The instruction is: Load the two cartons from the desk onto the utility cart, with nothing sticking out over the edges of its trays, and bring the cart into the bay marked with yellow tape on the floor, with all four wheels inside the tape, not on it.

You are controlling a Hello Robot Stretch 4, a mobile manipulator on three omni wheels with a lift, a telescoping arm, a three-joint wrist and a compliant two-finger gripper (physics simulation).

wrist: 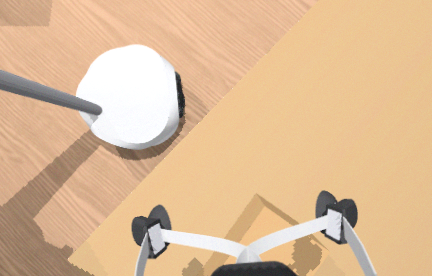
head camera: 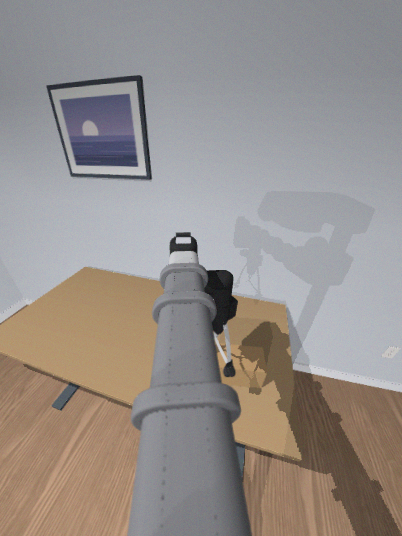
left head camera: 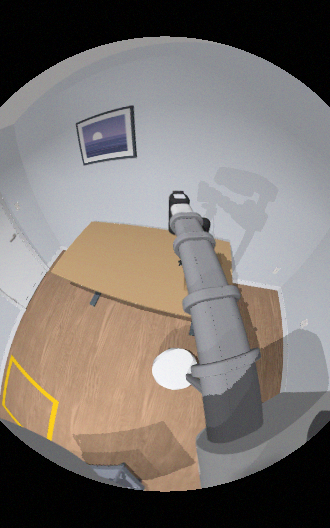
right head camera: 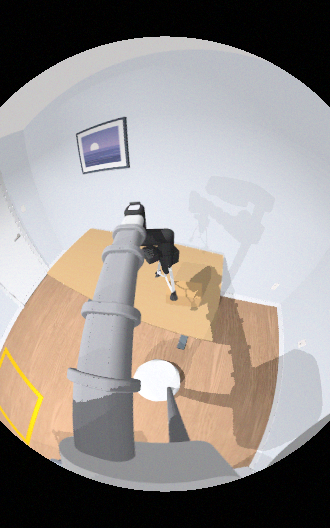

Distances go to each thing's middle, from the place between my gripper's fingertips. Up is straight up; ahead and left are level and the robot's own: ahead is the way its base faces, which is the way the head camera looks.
Scene:
The framed picture (head camera: 102, 125) lies 910 mm ahead of my hand, 640 mm above it and 520 mm to the left of it.

